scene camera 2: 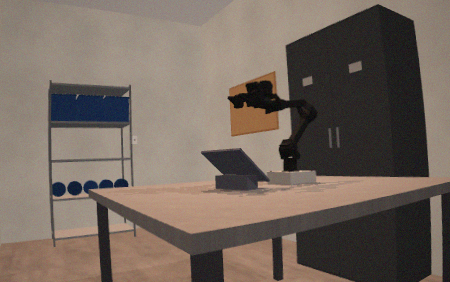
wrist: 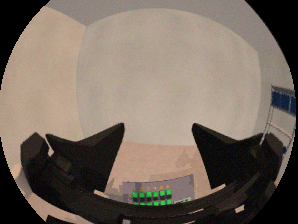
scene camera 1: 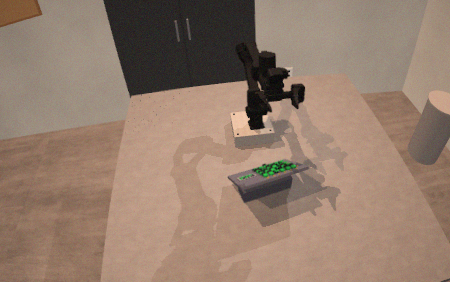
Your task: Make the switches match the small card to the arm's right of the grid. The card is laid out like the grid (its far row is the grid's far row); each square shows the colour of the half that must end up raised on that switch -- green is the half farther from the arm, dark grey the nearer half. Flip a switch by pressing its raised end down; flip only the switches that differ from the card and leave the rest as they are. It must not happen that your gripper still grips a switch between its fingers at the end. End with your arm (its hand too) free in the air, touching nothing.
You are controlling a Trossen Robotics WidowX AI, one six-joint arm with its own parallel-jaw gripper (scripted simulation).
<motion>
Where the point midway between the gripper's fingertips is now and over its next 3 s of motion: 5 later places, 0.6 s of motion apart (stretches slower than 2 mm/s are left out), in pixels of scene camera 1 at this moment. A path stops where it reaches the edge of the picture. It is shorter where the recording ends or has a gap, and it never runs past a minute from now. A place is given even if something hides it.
My gripper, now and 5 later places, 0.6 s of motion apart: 285,109; 253,155; 241,165; 241,168; 248,160; 261,163
</motion>
